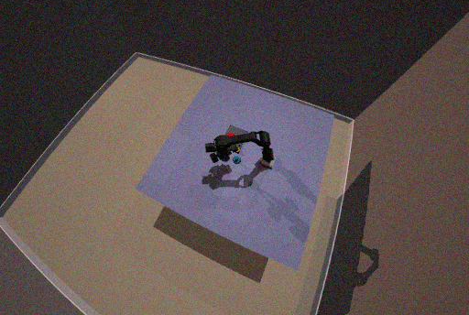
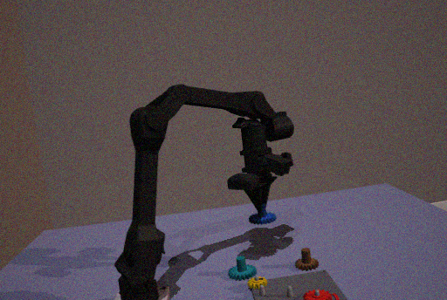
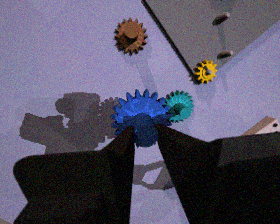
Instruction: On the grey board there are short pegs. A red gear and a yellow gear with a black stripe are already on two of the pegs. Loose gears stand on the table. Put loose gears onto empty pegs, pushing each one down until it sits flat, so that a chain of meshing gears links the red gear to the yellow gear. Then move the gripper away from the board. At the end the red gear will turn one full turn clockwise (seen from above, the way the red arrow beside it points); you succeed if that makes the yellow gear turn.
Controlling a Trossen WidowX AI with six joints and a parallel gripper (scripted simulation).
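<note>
Right now my gripper tip is 21 cm to the left of the red gear, 12 cm above it and 10 cm short of it. From my gripper tip the other things lie so: teal gear (12 cm below, 6 cm to the right, 6 cm behind); blue gear (1 cm below); brown gear (12 cm below, 9 cm ahead, 4 cm to the right).
</note>
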